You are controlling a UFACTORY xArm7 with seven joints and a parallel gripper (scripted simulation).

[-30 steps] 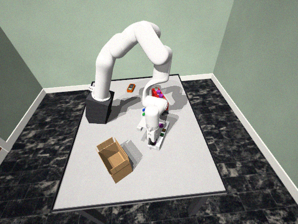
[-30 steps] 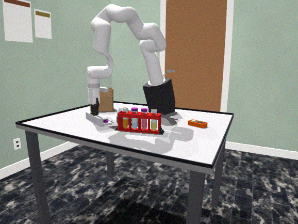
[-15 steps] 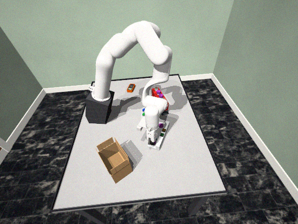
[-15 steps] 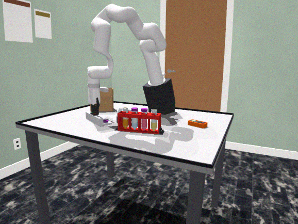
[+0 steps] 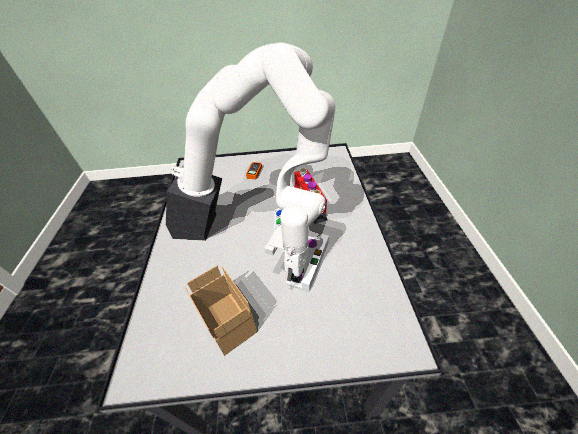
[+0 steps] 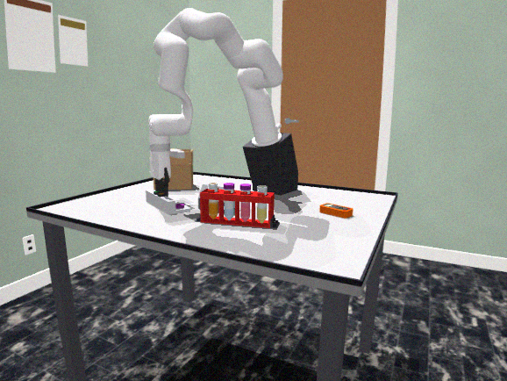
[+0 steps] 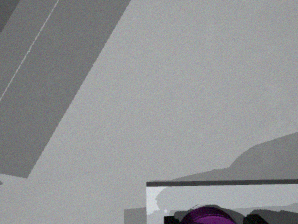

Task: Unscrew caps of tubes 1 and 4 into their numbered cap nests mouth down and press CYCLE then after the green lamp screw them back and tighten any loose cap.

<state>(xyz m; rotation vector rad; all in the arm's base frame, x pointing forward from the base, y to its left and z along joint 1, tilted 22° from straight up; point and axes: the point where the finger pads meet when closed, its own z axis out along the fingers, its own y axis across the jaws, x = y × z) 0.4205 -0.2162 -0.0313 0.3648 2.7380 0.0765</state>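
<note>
My hand is 25 cm to the right of the blue key, 10 cm past it and 3 cm below it. Also, from my hand: green key (21 cm to the left, 9 cm behind, 3 cm above); then grey key housing (23 cm to the left, 7 cm behind, 1 cm above); then orange device (59 cm to the left, 28 cm behind, 3 cm below).
</note>
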